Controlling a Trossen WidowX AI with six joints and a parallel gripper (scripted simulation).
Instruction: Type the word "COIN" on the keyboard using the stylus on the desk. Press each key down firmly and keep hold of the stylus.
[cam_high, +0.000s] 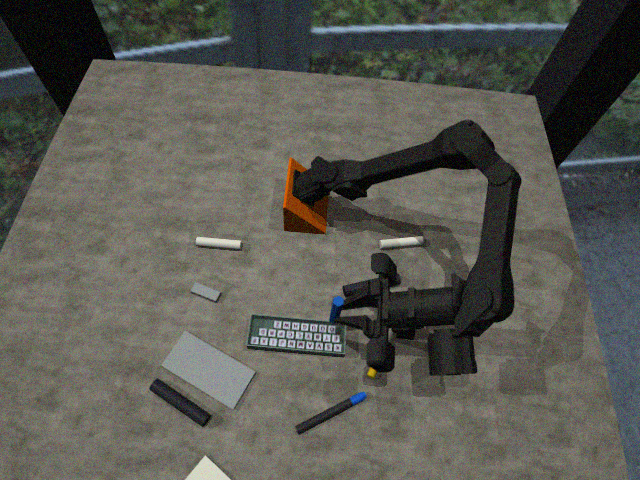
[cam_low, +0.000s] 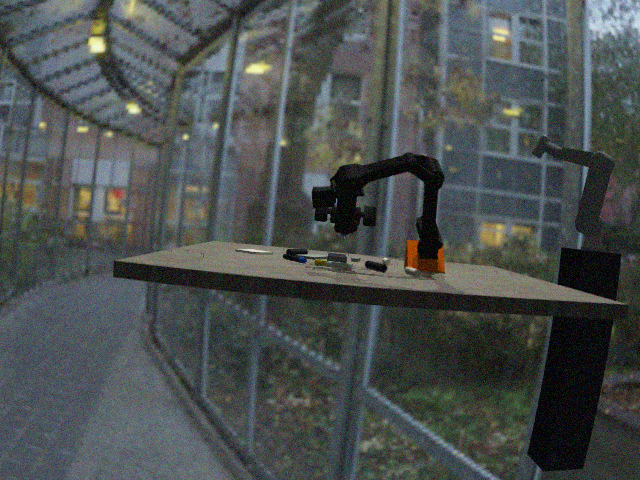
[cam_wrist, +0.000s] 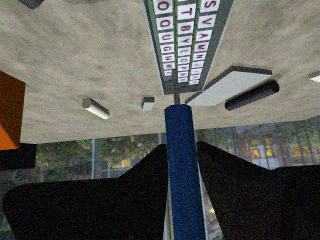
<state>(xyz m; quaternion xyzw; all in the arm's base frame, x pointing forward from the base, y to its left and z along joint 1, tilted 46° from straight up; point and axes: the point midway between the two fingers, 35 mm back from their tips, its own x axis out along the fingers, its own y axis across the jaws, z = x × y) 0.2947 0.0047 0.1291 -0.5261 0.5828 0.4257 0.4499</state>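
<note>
My gripper tip is 110 mm above the yellow-tipped marker, 100 mm to the right of it and 40 mm short of it. The rest, counted from my gripper tip: stylus tip: 50 mm below; then blue-capped pen: 140 mm ahead, 110 mm below, 30 mm to the left; then blue stylus: 10 mm below.
</note>
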